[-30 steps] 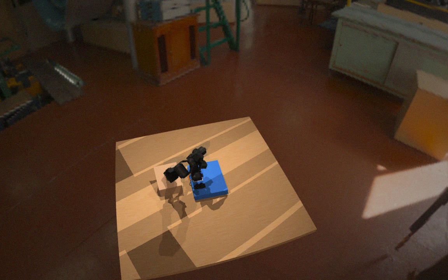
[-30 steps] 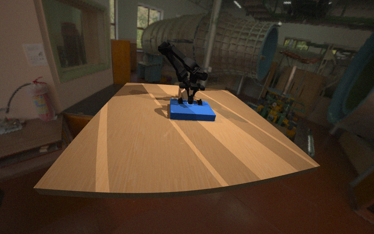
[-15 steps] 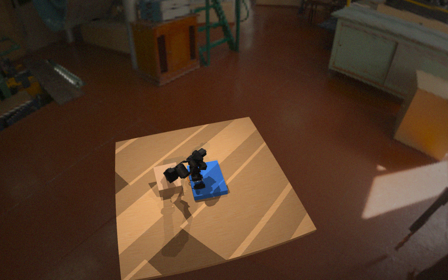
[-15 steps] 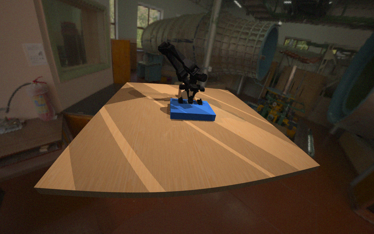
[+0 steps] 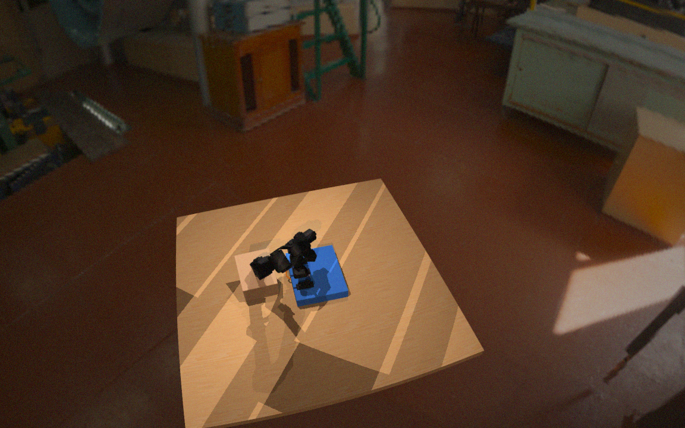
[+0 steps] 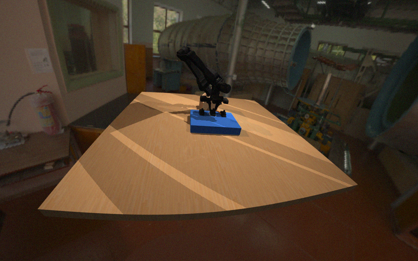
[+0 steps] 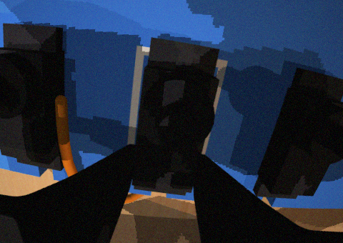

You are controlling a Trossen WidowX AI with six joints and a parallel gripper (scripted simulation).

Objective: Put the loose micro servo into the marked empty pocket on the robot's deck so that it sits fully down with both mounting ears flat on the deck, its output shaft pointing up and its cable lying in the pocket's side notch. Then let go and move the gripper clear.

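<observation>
Right now my gripper tip is 120 mm short of the blue deck, 40 mm above it and 20 mm to the left of it.
</observation>
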